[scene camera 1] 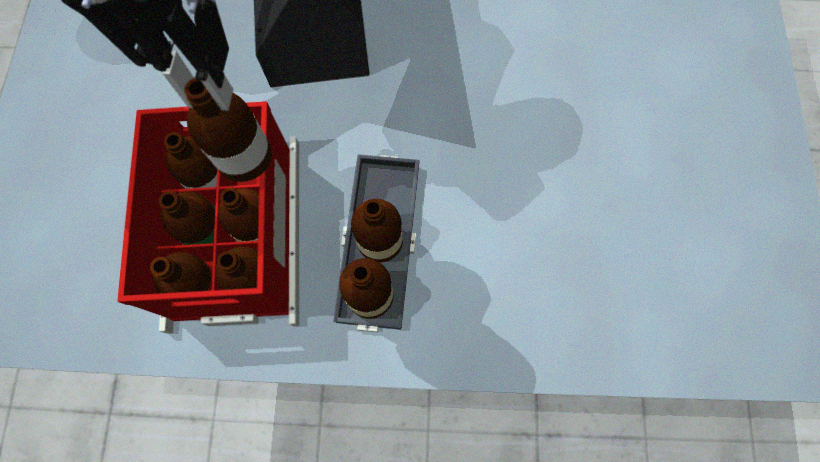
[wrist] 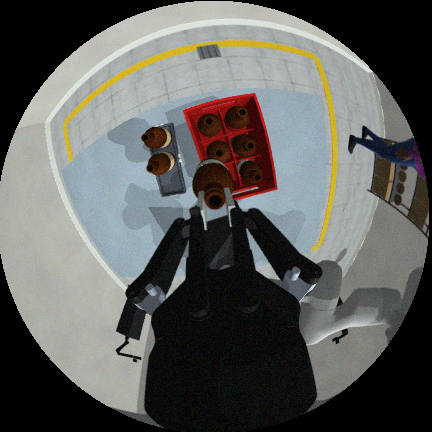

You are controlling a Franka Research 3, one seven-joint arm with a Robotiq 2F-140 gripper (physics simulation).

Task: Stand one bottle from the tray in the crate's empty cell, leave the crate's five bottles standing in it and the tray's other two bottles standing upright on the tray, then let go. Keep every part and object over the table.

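Note:
My gripper [scene camera 1: 201,92] [wrist: 214,196] is shut on the neck of a brown bottle with a white label [scene camera 1: 229,129] [wrist: 212,177]. The bottle looks about upright, above the back right corner of the red crate [scene camera 1: 189,296] [wrist: 269,150] in the scene view. It overlaps the crate's rim and hides most of the back right cell, so its height above the rim is hard to tell. Several brown bottles [scene camera 1: 186,218] [wrist: 245,145] stand in the other cells. Two bottles, one [scene camera 1: 375,226] [wrist: 161,163] and another [scene camera 1: 365,286] [wrist: 157,137], stand upright on the grey tray [scene camera 1: 389,180] [wrist: 173,186].
The tray stands to the right of the crate in the scene view. A pale strip [scene camera 1: 293,229] runs along the crate's right side, and a short one [scene camera 1: 228,319] lies at its front. A black block [scene camera 1: 312,45] stands behind, right of the gripper. The table's front edge lies beyond crate and tray.

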